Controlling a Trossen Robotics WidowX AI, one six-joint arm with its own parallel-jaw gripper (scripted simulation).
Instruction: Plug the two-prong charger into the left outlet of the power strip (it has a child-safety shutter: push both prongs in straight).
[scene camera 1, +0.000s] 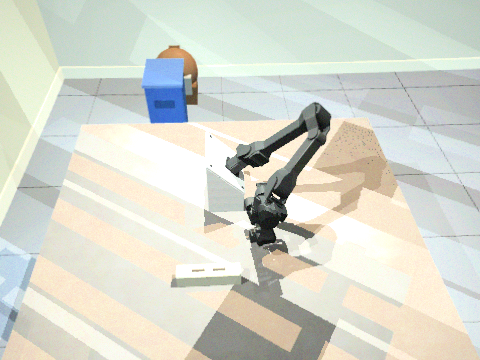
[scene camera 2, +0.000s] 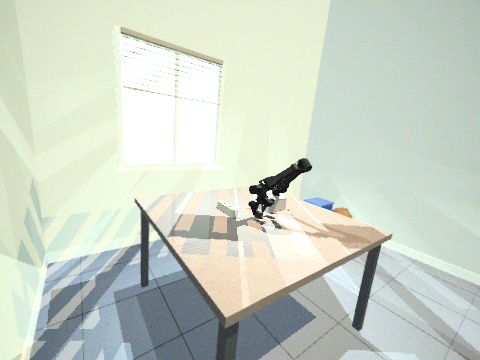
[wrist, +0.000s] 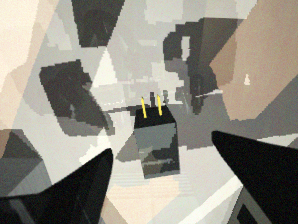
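In the wrist view there's the gripper (wrist: 162, 144), and it's open, holding nothing. You'd also see a dark charger (wrist: 155, 128) there.
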